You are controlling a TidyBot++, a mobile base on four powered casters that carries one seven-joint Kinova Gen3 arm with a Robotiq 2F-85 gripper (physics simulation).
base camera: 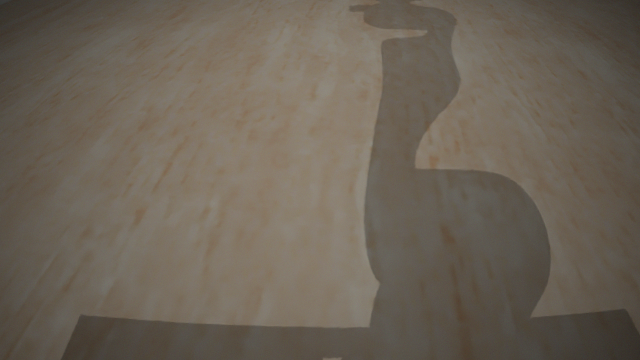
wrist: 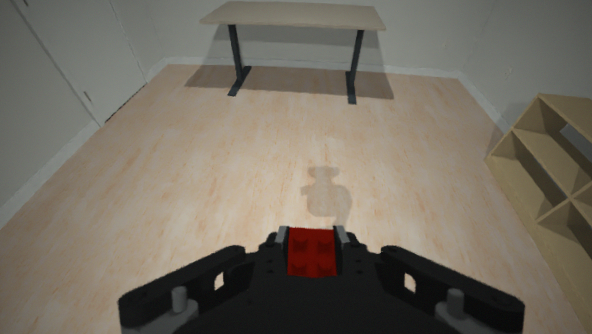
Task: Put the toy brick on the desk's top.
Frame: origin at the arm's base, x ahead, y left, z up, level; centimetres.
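Seen in the pictures: gripper, fingertip midpoint: (wrist: 311, 238).
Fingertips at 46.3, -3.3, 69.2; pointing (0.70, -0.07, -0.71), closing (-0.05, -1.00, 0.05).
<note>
A point is followed by its place in that frame, as x, y, z.
The red toy brick (wrist: 312, 253) @(44.7, -3.2, 70.3) is held between the fingertips of my gripper (wrist: 311, 238) @(46.3, -3.3, 69.1) at the lower middle of the wrist view, with several studs facing the camera. My gripper is shut on it, well away from the desk. The desk (wrist: 300, 15) @(265.2, -11.1, 32.4) stands far off at the top of the wrist view against the back wall, with a light beige top and two dark legs. The desk, the brick and the gripper do not show in the base camera view.
A wooden shelf unit (wrist: 520, 212) @(107.9, -152.1, -36.8) stands at the right in the wrist view. A pale door or panel wall (wrist: 65, 55) @(216.8, 173.9, 22.7) runs along the left. The wood floor (base camera: 225, 175) @(49.0, 15.1, -39.6) (wrist: 210, 150) @(172.0, 62.2, -39.6) stretches ahead, and the arm's shadow falls across it.
</note>
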